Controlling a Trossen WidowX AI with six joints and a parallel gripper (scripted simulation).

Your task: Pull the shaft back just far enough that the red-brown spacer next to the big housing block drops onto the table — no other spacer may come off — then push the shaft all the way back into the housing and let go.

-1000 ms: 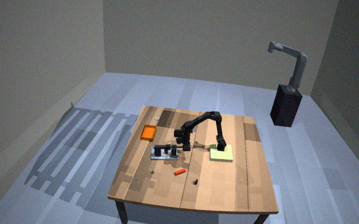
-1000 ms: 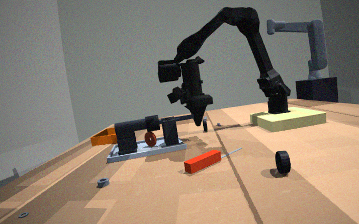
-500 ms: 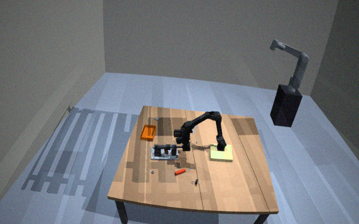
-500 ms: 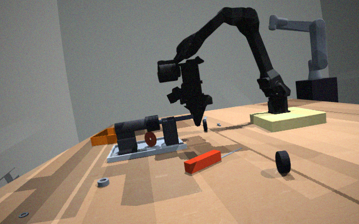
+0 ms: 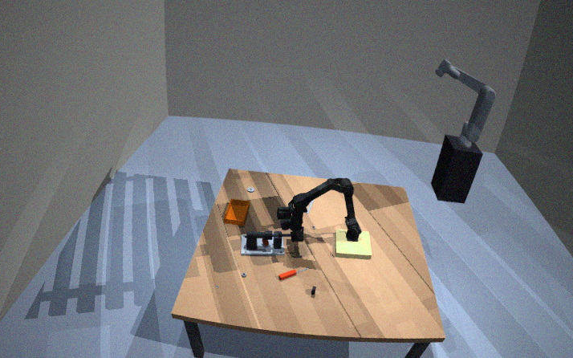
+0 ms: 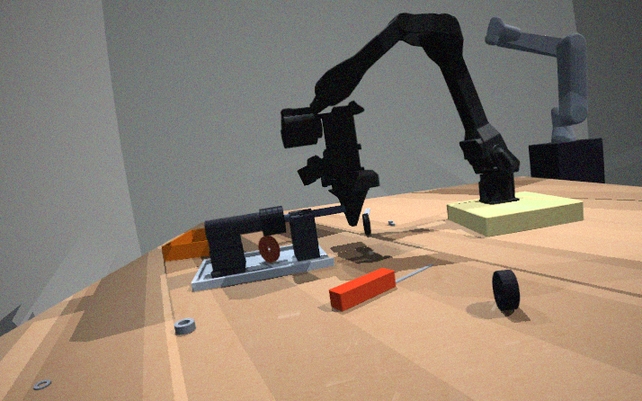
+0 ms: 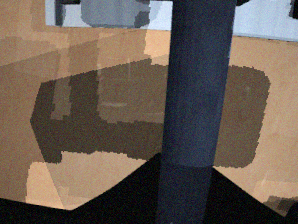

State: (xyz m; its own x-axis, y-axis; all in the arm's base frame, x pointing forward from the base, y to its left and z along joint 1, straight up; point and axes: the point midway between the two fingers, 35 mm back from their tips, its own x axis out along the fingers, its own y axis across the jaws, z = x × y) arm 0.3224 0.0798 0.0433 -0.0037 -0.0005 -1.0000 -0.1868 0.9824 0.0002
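Now: gripper tip 8 cm short of the shaft, 1 cm to the right of it and 3 cm below it. Also, from my gripper tip: orange tray 37 cm ahead, 21 cm to the right, 4 cm below; then red-brown spacer 15 cm ahead, 3 cm to the left, 2 cm below; then dark spacer 14 cm ahead, 3 cm to the left, 3 cm above.
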